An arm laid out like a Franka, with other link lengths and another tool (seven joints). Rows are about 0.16 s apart.
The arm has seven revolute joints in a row. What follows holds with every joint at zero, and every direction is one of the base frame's.
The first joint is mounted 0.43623 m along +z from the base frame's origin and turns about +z.
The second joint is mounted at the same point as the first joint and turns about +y.
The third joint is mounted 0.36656 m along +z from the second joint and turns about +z.
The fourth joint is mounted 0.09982 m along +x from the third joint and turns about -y.
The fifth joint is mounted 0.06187 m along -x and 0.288 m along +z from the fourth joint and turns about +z.
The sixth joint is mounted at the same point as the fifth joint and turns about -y.
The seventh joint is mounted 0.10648 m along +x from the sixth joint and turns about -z.
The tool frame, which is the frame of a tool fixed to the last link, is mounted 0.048 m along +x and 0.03 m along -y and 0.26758 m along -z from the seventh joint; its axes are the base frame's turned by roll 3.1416, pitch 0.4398 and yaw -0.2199 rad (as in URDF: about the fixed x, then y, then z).
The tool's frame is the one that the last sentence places.
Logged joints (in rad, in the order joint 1, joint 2, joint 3, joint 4, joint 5, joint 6, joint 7), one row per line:
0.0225 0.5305 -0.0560 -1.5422 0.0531 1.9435 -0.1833
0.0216 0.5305 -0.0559 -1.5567 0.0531 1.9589 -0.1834
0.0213 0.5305 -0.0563 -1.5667 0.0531 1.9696 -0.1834
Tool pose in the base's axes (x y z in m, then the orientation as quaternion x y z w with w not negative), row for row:
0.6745 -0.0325 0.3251 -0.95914 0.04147 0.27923 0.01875
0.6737 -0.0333 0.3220 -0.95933 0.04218 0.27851 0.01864
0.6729 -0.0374 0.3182 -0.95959 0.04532 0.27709 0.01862
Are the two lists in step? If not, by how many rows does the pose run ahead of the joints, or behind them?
The pose runs 2 rows ahead of the joints: the pose in row i belongs to the joints in row i + 2.
